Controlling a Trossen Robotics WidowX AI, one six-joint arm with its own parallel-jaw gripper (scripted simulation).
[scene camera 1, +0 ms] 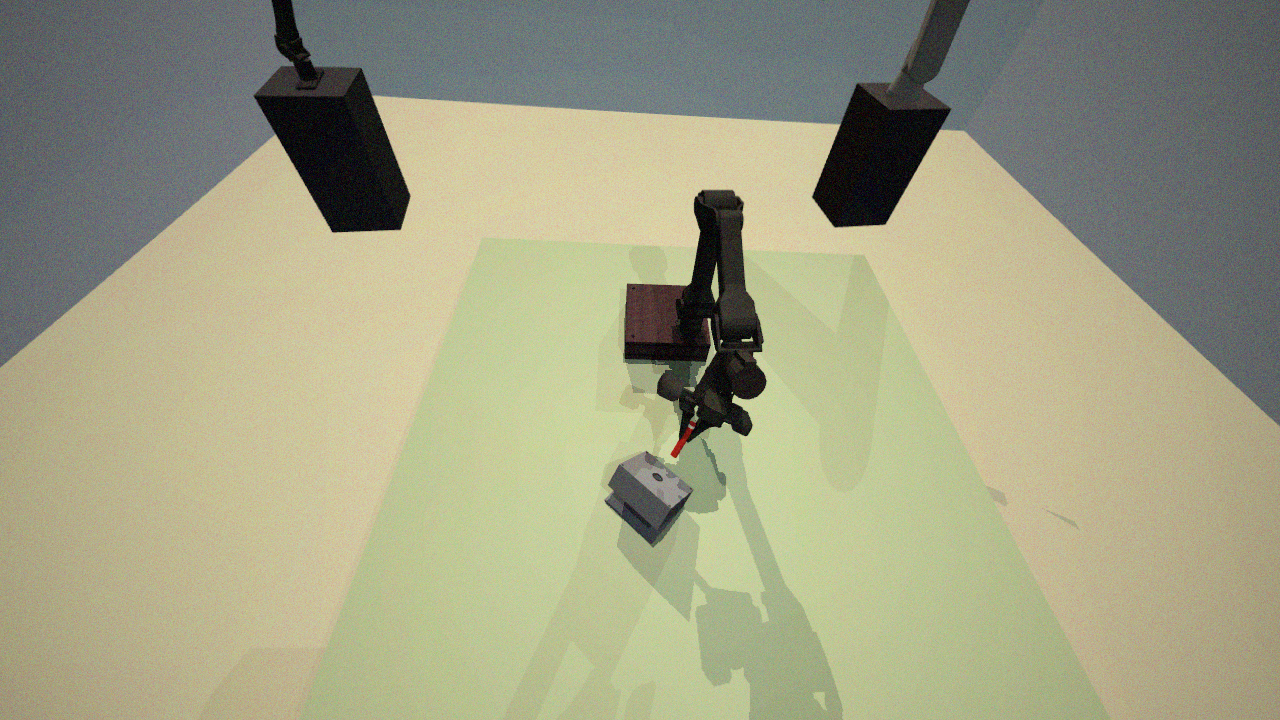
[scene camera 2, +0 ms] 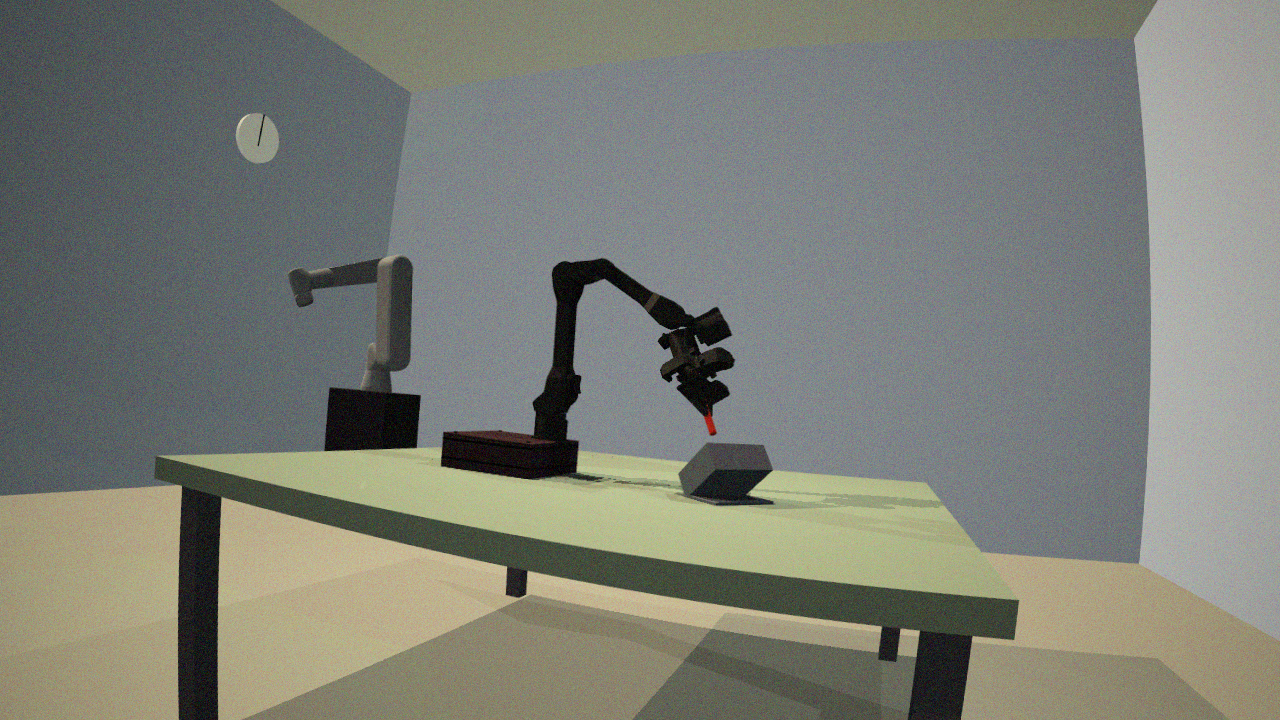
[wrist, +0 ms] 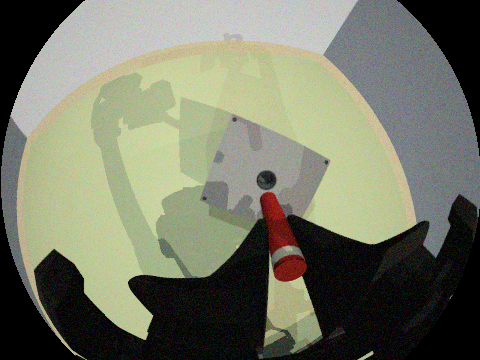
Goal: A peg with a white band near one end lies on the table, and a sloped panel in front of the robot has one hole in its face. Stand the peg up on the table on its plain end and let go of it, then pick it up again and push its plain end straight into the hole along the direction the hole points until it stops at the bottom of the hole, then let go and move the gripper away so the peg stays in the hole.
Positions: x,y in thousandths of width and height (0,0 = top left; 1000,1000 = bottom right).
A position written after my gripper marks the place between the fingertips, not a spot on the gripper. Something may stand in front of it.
my gripper: scene camera 1 534,610; scene camera 2 553,578; wrist 576,621
